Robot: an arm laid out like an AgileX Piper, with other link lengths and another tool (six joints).
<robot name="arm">
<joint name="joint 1" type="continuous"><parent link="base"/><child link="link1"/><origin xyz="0 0 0.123"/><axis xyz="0 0 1"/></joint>
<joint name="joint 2" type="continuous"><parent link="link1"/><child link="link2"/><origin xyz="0 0 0" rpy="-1.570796 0 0"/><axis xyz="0 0 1"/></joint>
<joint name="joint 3" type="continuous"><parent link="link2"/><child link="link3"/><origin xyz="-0.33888 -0.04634 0"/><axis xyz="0 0 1"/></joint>
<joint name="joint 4" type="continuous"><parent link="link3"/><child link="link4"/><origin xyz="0.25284 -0.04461 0" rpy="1.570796 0 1.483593"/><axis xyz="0 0 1"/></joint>
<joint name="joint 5" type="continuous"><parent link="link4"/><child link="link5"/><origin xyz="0 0 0" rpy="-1.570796 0 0"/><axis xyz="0 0 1"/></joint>
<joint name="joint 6" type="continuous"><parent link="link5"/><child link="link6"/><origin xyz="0 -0.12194 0" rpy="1.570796 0 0"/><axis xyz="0 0 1"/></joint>
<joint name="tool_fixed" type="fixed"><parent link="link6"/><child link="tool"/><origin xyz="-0.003 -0.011 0.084" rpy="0 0.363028 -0.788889"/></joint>
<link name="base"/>
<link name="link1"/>
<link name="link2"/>
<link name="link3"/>
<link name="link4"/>
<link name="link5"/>
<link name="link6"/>
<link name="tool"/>
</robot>
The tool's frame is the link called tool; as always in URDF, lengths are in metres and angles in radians. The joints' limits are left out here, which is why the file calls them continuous.
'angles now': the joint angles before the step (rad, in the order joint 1, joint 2, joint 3, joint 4, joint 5, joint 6). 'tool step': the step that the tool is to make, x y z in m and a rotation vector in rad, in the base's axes. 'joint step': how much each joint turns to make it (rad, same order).
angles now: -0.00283 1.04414 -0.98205 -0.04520 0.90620 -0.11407
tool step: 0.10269 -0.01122 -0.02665 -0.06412 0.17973 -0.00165
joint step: -0.00001 0.39279 -0.26620 -0.06445 0.05315 -0.00001
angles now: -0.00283 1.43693 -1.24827 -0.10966 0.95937 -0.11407
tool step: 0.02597 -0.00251 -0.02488 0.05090 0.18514 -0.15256
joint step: 0.00391 0.19120 -0.18673 -0.00608 0.19686 0.14792
